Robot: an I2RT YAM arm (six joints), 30 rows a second.
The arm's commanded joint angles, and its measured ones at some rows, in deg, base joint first. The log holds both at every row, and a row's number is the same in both.
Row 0, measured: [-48.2, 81.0, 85.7, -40.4, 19.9, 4.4]
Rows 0 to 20, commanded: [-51.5, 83.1, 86.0, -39.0, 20.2, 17.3]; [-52.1, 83.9, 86.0, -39.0, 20.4, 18.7]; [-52.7, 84.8, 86.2, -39.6, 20.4, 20.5]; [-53.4, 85.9, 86.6, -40.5, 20.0, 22.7]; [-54.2, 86.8, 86.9, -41.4, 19.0, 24.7]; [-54.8, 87.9, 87.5, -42.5, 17.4, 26.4]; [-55.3, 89.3, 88.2, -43.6, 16.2, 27.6]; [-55.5, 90.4, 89.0, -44.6, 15.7, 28.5]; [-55.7, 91.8, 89.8, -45.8, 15.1, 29.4]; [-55.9, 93.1, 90.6, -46.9, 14.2, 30.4]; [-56.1, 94.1, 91.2, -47.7, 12.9, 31.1]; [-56.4, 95.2, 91.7, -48.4, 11.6, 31.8]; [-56.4, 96.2, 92.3, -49.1, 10.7, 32.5]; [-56.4, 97.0, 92.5, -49.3, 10.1, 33.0]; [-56.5, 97.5, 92.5, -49.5, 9.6, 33.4]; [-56.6, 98.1, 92.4, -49.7, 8.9, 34.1]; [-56.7, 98.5, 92.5, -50.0, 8.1, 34.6]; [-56.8, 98.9, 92.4, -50.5, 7.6, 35.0]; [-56.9, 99.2, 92.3, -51.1, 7.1, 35.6]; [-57.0, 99.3, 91.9, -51.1, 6.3, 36.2]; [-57.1, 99.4, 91.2, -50.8, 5.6, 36.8]
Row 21, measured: [-56.5, 98.8, 89.4, -49.7, 8.6, 32.5]
